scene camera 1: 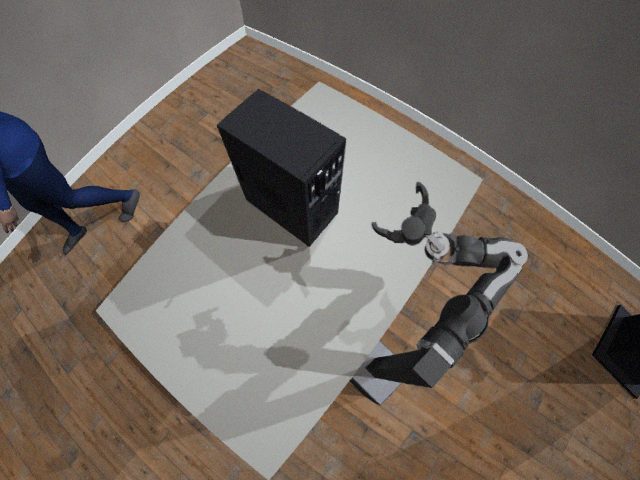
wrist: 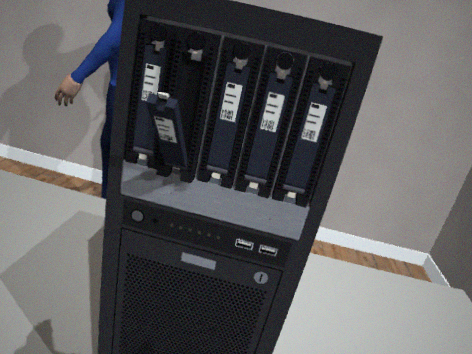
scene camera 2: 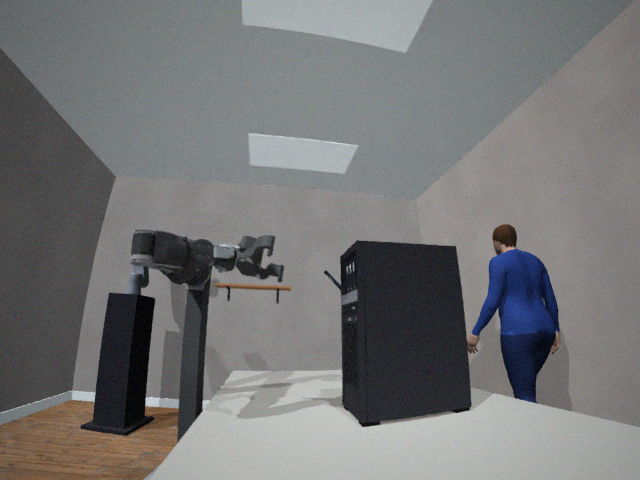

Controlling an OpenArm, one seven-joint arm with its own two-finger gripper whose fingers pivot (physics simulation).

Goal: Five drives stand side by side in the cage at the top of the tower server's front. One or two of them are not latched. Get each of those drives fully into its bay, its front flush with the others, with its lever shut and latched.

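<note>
The black tower server [scene camera 1: 281, 136] [scene camera 2: 413, 330] [wrist: 200, 212] stands upright on the table, its drive cage at the top of its front. In the wrist view the second drive from the left has its lever [wrist: 167, 131] swung out, hinged at the bottom and leaning forward; it also sticks out of the front in scene camera 2 [scene camera 2: 332, 279]. The levers of the leftmost drive [wrist: 151, 80], middle drive [wrist: 227, 117], fourth drive [wrist: 267, 127] and rightmost drive [wrist: 308, 137] lie shut. Whether the second drive's body sits flush I cannot tell. My gripper [scene camera 1: 399, 209] [scene camera 2: 276, 258] is open and empty, in front of the server and apart from it.
The white table [scene camera 1: 361, 149] [scene camera 2: 310, 439] carries the server. A person in blue [scene camera 1: 31, 160] [scene camera 2: 522, 294] is beyond the table on the server's rear side. A dark pedestal [scene camera 2: 124, 356] stands behind the arm's post [scene camera 2: 192, 356]. A wooden shelf [scene camera 2: 253, 286] hangs on the far wall.
</note>
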